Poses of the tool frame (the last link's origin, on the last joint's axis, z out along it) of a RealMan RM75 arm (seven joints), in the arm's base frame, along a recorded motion.
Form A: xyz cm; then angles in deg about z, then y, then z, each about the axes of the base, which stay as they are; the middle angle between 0 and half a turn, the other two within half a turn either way.
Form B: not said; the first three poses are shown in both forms.
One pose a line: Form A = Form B
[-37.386 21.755 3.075 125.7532 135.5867 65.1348] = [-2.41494 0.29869 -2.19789 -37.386 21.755 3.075]
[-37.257 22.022 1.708 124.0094 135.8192 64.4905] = [-2.42159 0.30484 -2.21830 -37.257 22.022 1.708]
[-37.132 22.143 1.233 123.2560 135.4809 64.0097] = [-2.41774 0.31231 -2.22662 -37.132 22.143 1.233]
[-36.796 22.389 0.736 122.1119 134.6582 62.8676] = [-2.40843 0.33037 -2.23542 -36.796 22.389 0.736]
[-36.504 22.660 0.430 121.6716 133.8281 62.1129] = [-2.39741 0.34419 -2.23756 -36.504 22.660 0.430]
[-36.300 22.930 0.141 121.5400 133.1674 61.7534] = [-2.38756 0.35243 -2.23890 -36.300 22.930 0.141]
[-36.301 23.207 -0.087 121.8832 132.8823 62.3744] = [-2.37971 0.34667 -2.24299 -36.301 23.207 -0.087]
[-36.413 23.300 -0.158 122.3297 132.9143 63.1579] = [-2.37676 0.33704 -2.24550 -36.413 23.300 -0.158]
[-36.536 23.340 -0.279 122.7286 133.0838 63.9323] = [-2.37636 0.32672 -2.24788 -36.536 23.340 -0.279]
